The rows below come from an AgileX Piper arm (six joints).
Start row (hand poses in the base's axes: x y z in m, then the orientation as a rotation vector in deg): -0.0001, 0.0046, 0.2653, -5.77, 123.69, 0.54
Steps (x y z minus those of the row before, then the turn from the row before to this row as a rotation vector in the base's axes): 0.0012, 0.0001, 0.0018, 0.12, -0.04, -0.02; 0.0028, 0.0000, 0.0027, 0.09, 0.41, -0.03; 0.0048, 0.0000, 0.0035, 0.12, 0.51, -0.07; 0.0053, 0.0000, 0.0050, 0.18, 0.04, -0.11; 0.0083, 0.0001, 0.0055, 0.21, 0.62, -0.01; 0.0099, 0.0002, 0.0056, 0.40, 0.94, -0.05; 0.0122, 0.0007, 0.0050, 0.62, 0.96, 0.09
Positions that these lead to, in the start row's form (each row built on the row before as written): 0.0011, 0.0047, 0.2671, -5.68, 123.65, 0.66; 0.0039, 0.0047, 0.2698, -5.60, 124.06, 0.76; 0.0087, 0.0047, 0.2733, -5.46, 124.57, 0.88; 0.0140, 0.0047, 0.2783, -5.24, 124.61, 1.01; 0.0223, 0.0048, 0.2838, -5.11, 125.22, 1.26; 0.0322, 0.0050, 0.2894, -4.83, 126.15, 1.72; 0.0444, 0.0057, 0.2944, -4.58, 127.08, 2.50
